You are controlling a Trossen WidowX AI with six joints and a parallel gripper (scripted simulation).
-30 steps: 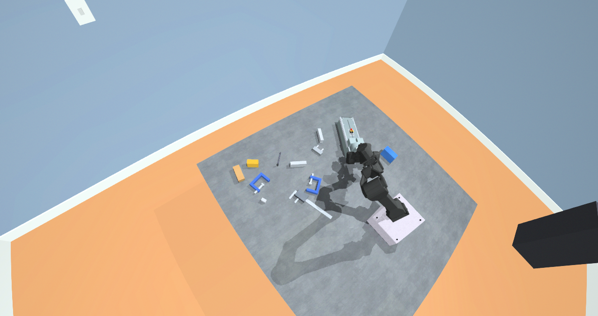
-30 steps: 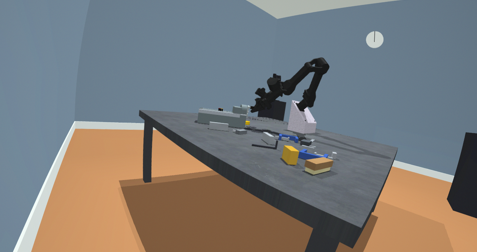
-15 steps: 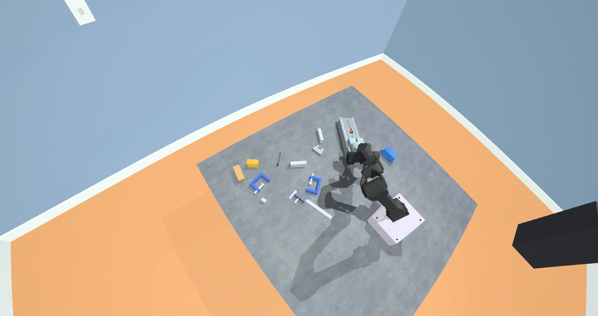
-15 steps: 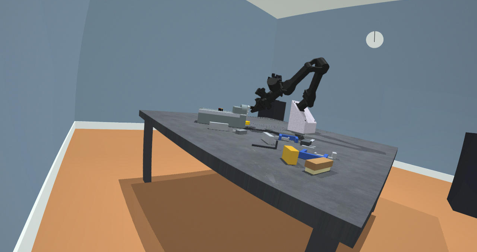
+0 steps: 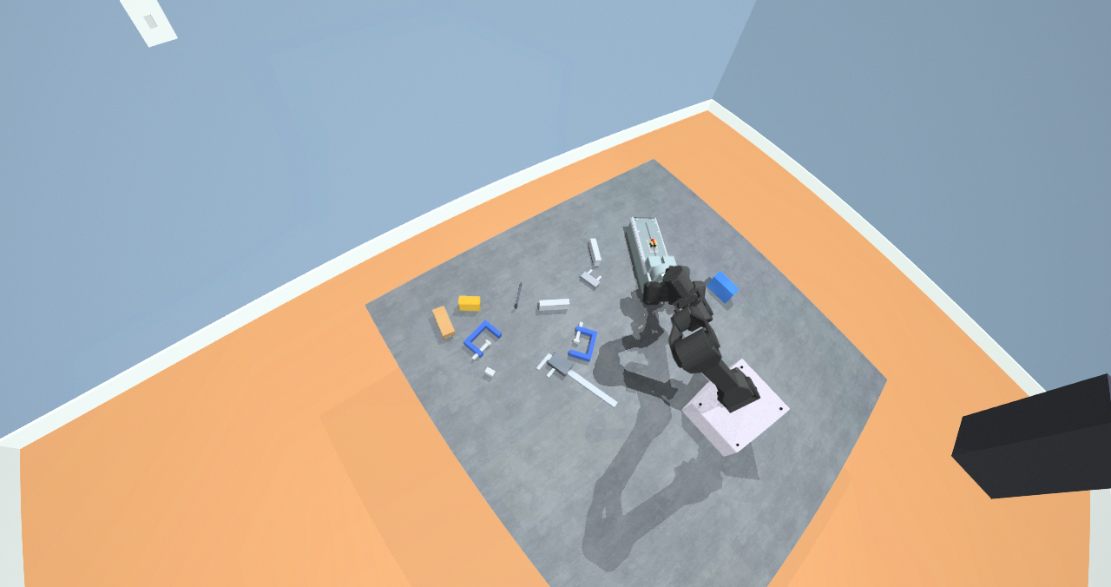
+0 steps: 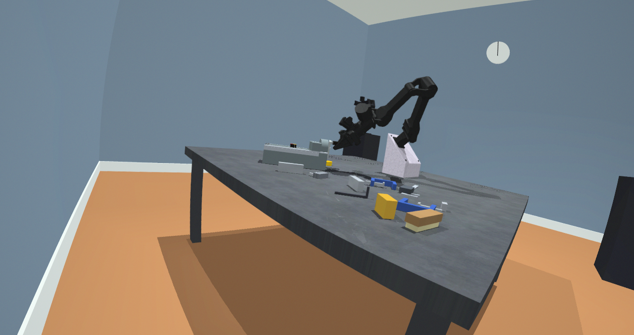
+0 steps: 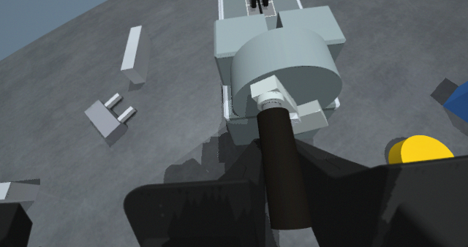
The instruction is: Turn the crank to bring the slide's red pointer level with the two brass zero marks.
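Now: gripper tip 10 mm past the dark handle, 10 mm to the right of it and 30 mm below it. Round my gripper tip: red pointer (140 mm ahead, 110 mm to the right, 10 mm below); yellow round piece (90 mm behind, 120 mm to the right, 80 mm below); pronged grey block (180 mm ahead, 120 mm to the left, 80 mm below).
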